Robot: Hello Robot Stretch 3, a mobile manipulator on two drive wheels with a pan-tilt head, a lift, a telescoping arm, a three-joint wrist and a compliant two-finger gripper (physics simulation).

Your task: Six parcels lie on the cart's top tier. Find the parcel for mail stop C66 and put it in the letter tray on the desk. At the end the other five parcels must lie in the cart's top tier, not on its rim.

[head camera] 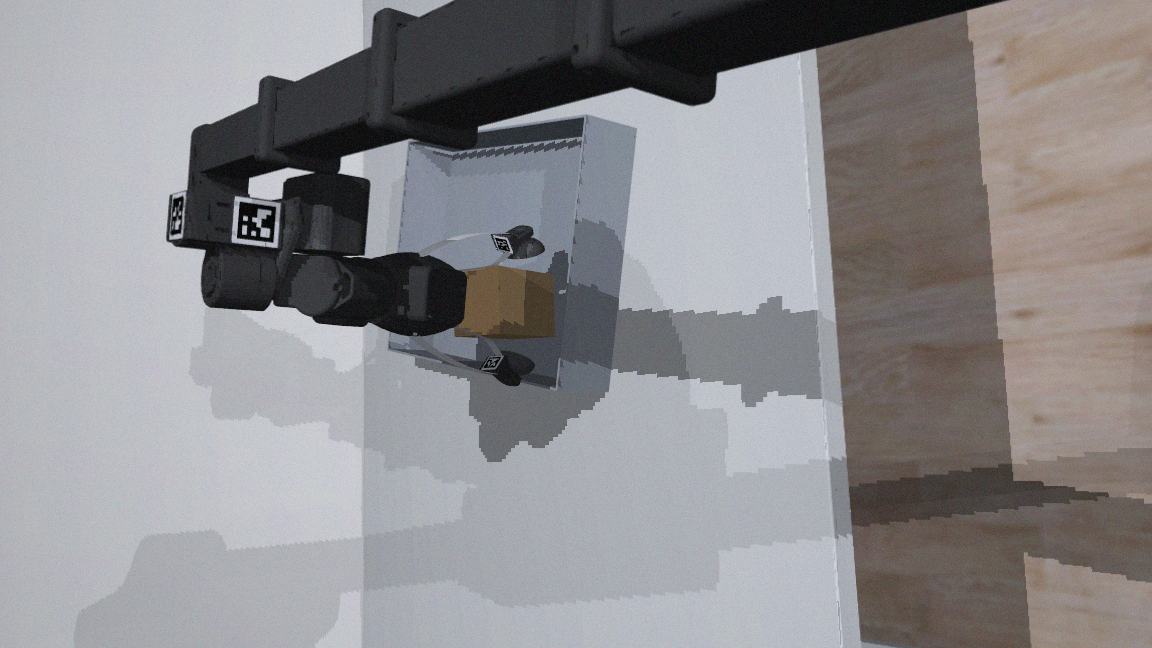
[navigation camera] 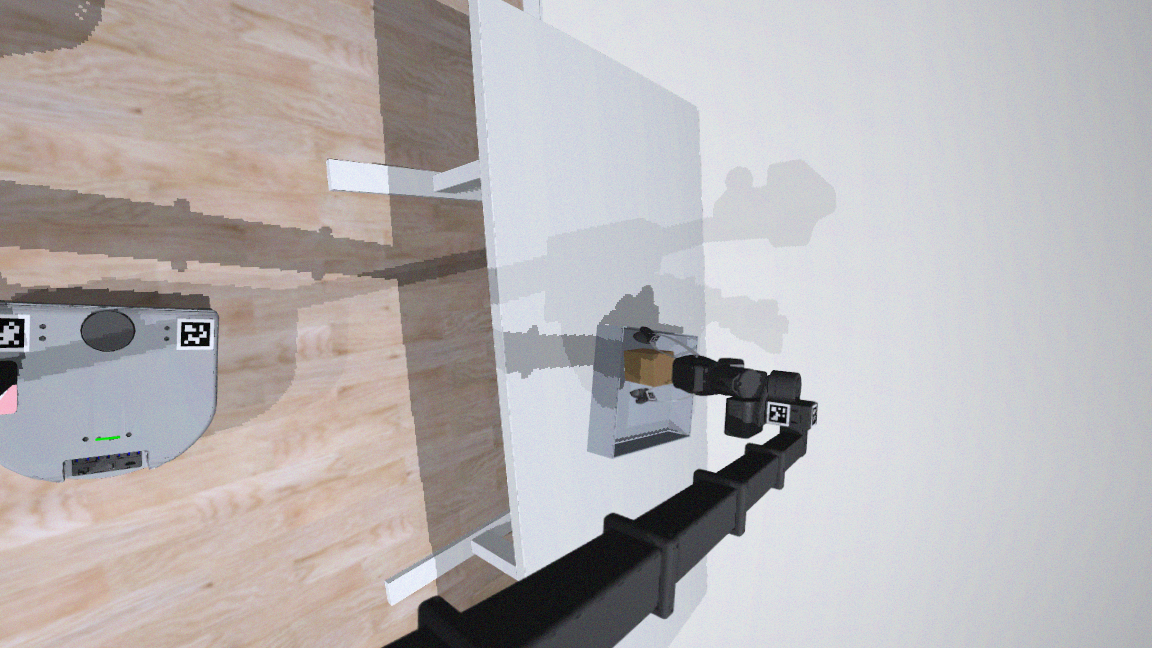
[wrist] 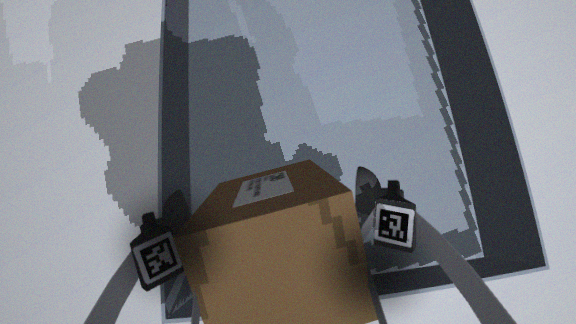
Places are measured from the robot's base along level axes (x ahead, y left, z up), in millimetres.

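Where they show: gripper, fingertip midpoint: point(head camera: 529, 307) point(navigation camera: 636, 364); robot's base, origin of the base link: point(navigation camera: 109, 328).
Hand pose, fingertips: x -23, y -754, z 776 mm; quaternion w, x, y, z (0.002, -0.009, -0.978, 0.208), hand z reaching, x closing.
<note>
Each offset is from my fingertips to the top centre of the thing. "spot": to the spot under its first point. Level surfaces: height alone.
My gripper point(head camera: 513, 304) point(navigation camera: 643, 365) point(wrist: 273, 201) is shut on a brown cardboard parcel {1 mm ahead, 19 mm left, 93 mm up} point(head camera: 507, 302) point(navigation camera: 647, 367) point(wrist: 273, 267). The parcel carries a white label {spot: 3 mm ahead, 1 mm right, 58 mm up} point(wrist: 264, 189) whose print is too small to read. I hold the parcel over the grey letter tray {59 mm back, 99 mm right, 7 mm up} point(head camera: 603, 201) point(navigation camera: 604, 418) point(wrist: 473, 133), near one of its side walls. The tray stands on the white desk {56 mm down} point(head camera: 709, 201) point(navigation camera: 576, 139) point(wrist: 46, 222). The tray floor under the parcel is bare where it shows.
My telescoping arm point(head camera: 482, 55) point(navigation camera: 631, 571) reaches across the desk. The wooden floor {776 mm down} point(head camera: 1047, 242) point(navigation camera: 248, 487) lies beyond the desk's near edge. Two white desk legs point(navigation camera: 381, 179) point(navigation camera: 423, 568) show below it. My base point(navigation camera: 171, 376) stands on the floor.
</note>
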